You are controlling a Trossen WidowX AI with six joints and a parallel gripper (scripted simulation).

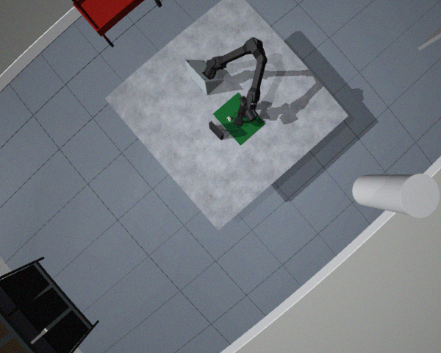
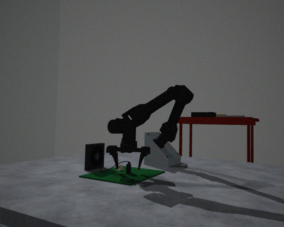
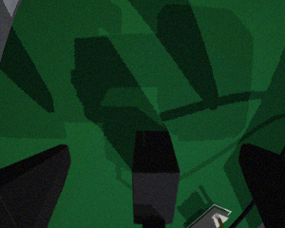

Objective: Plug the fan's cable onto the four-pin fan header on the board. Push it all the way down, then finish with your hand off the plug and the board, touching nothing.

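Now: gripper tip 3 cm above the green board and 1 cm to the left of it. Also, from my gripper tip: four-pin header: 7 cm to the right, 6 cm behind, 2 cm below; then black plug: 1 cm behind; then black fan: 20 cm to the right, 5 cm behind, 4 cm above.
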